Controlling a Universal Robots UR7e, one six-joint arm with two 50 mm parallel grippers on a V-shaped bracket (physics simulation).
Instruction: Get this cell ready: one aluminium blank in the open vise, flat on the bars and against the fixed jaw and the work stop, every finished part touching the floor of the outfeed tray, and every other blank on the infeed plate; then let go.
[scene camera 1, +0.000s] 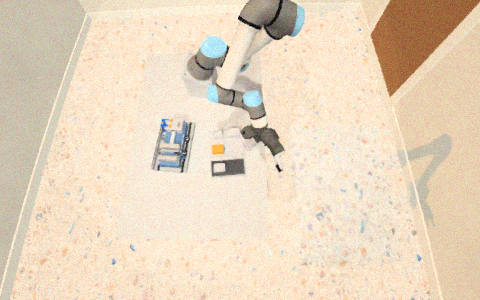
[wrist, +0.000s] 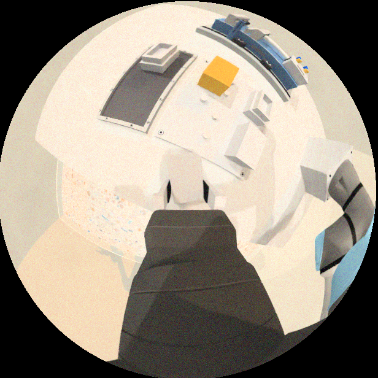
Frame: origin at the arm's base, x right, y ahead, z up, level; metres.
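Where they show: hand at its tool point: (scene camera 1: 252, 140); arm's base at its link origin: (scene camera 1: 199, 69).
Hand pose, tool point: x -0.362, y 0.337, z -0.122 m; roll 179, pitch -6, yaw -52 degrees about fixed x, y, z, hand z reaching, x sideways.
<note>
Each offset is from my tool point to the top centre of the thing.
My gripper (scene camera 1: 279, 168) (wrist: 187, 191) is off to the right of the infeed plate, raised. Its black pads stand on either side of a pale plain block (wrist: 182, 170), which looks like an aluminium blank. Low contrast blurs its edges. A pale plain blank {dx +0.111, dy -0.031, dz +0.009 m} (scene camera 1: 231, 132) (wrist: 246, 145) lies on the infeed plate {dx +0.144, dy +0.026, dz -0.027 m} (scene camera 1: 233, 148) (wrist: 185, 122). A pale part with a pocket {dx +0.199, dy -0.007, dz +0.008 m} (scene camera 1: 218, 134) (wrist: 259, 108) is also there. Another pocketed part {dx +0.149, dy +0.180, dz +0.006 m} (scene camera 1: 219, 167) (wrist: 159, 58) is in the outfeed tray (scene camera 1: 235, 167) (wrist: 132, 95), at one end. The blue vise {dx +0.427, dy +0.096, dz +0.064 m} (scene camera 1: 172, 137) (wrist: 270, 57) stands beyond; its seat is unclear.
An orange block {dx +0.176, dy +0.081, dz +0.009 m} (scene camera 1: 218, 149) (wrist: 219, 75) stands on the infeed plate's vise side. Small round pegs rise from the plate. The robot's pale pedestal (wrist: 325, 165) and the arm's lower joints are at the right of the wrist view.
</note>
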